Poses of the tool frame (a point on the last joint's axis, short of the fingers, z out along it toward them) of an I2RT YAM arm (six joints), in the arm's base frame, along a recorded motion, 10 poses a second.
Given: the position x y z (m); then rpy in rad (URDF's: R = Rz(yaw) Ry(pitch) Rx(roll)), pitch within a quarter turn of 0, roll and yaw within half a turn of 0.
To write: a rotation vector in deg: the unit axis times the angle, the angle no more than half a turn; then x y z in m. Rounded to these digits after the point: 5 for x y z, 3 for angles.
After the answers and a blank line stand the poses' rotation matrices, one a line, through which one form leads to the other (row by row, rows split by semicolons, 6 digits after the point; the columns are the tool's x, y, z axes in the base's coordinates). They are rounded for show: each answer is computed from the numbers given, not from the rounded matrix.
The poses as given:
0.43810 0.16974 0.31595 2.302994 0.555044 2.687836
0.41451 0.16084 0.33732 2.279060 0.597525 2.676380
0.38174 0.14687 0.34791 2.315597 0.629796 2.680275
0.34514 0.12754 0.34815 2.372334 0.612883 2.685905
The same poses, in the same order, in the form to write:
13.311 131.903 48.692 0.43810 0.16974 0.31595
11.920 129.448 48.494 0.41451 0.16084 0.33732
11.515 129.212 45.221 0.38174 0.14687 0.34791
13.241 131.363 42.281 0.34514 0.12754 0.34815

-0.763875 -0.059223 0.642641; 0.372540 0.772653 0.514024; -0.526981 0.632060 -0.568148
-0.738871 -0.090050 0.667803; 0.370882 0.773071 0.514595; -0.562598 0.627896 -0.537801
-0.723669 -0.086046 0.684762; 0.359729 0.799725 0.480661; -0.588980 0.594169 -0.547783
-0.734524 -0.043135 0.677210; 0.359982 0.821207 0.442756; -0.575228 0.568998 -0.587668

